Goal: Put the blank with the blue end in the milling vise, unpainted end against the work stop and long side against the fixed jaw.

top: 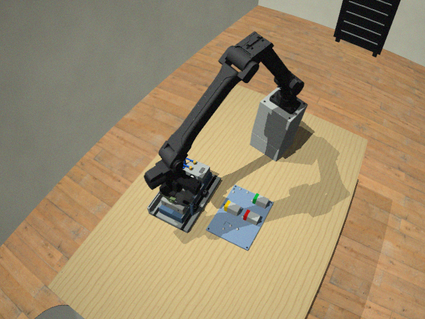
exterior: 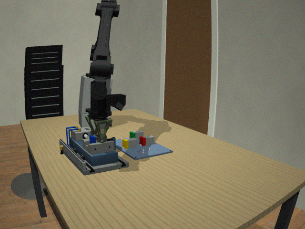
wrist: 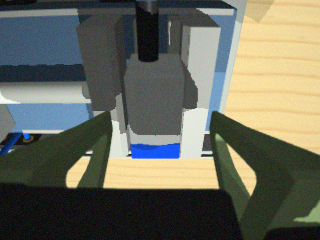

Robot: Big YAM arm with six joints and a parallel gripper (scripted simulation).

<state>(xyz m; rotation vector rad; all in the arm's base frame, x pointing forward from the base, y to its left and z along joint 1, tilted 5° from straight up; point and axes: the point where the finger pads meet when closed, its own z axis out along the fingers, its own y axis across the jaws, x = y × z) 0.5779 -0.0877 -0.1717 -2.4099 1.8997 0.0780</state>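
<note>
My gripper is now 4 cm above the fixed jaw and 2 cm short of it. Also, from my hand: light blue plate (22 cm to the left, 15 cm behind, 12 cm below); then yellow-ended blank (17 cm to the left, 15 cm behind, 10 cm below); then black work stop rod (4 cm to the left, 3 cm below, 2 cm behind).
</note>
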